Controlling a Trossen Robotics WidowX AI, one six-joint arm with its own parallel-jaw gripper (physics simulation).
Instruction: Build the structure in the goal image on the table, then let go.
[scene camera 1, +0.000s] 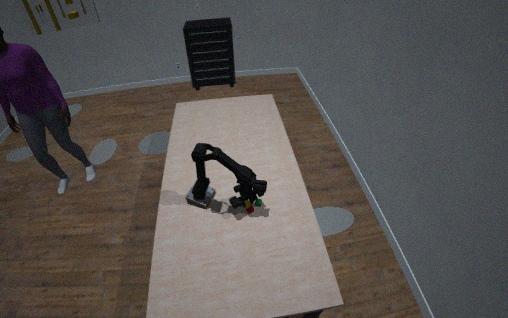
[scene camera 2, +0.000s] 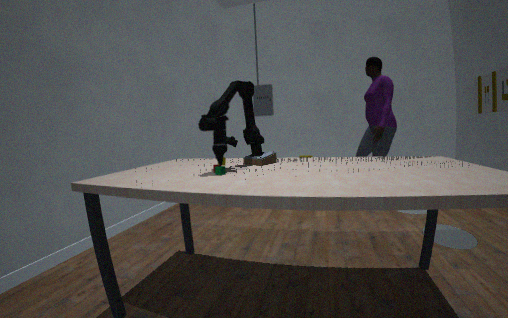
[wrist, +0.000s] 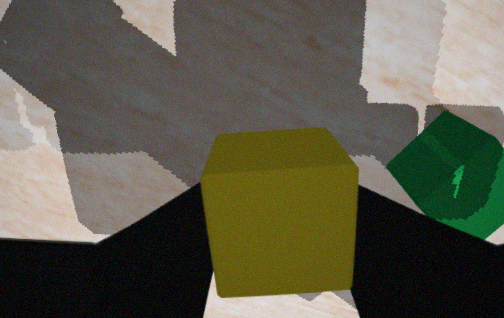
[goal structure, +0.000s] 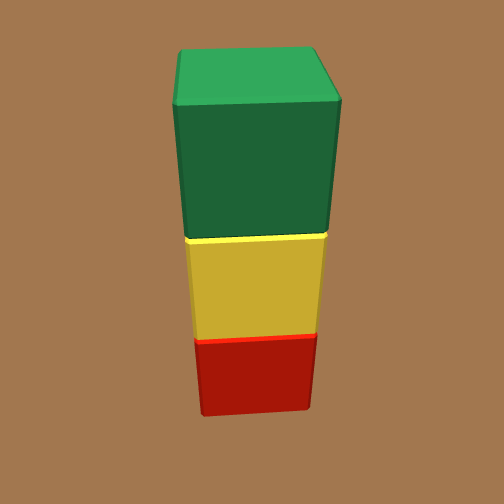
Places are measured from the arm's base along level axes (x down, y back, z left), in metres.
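Pixels of known places: gripper, fingertip midpoint: (scene camera 1: 247, 206) (scene camera 2: 220, 164) (wrist: 274, 191); arm's base at its link origin: (scene camera 1: 199, 195) (scene camera 2: 257, 154).
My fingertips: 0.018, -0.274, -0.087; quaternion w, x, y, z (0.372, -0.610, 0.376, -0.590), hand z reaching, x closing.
For each thing: its top centre in the pictures, then the offset to it from my fingertips, as dx, dy, dz. Level surfaces: height alone.
- yellow cube at its top centre: (wrist: 283, 247) (scene camera 2: 221, 157) (scene camera 1: 246, 201) -0.034, +0.002, +0.004
- green cube at its top centre: (wrist: 481, 201) (scene camera 2: 219, 166) (scene camera 1: 258, 200) -0.002, -0.064, +0.028
- pale table at its surface level: dx +0.031
My gripper (scene camera 1: 246, 200) (scene camera 2: 220, 162) (wrist: 274, 191) is shut on a yellow cube (scene camera 1: 247, 204) (scene camera 2: 224, 161) (wrist: 280, 237), with a black finger on each side of it. The yellow cube is held upright, low over the table, close to a red cube (scene camera 1: 250, 210) (scene camera 2: 215, 168); whether the two touch is too small to tell. The red cube does not show in the wrist view. A green cube (scene camera 1: 258, 202) (scene camera 2: 220, 171) (wrist: 450, 170) sits on the table beside the red one, at the right in the wrist view, partly behind a finger.
The arm's base (scene camera 1: 200, 197) (scene camera 2: 260, 159) stands on the pale table (scene camera 1: 235, 270) (scene camera 2: 350, 182). A small yellow thing (scene camera 2: 305, 156) shows by the table's far edge. A person in purple (scene camera 1: 30, 75) (scene camera 2: 381, 102) stands beyond the table. A dark drawer cabinet (scene camera 1: 209, 52) stands by the wall.
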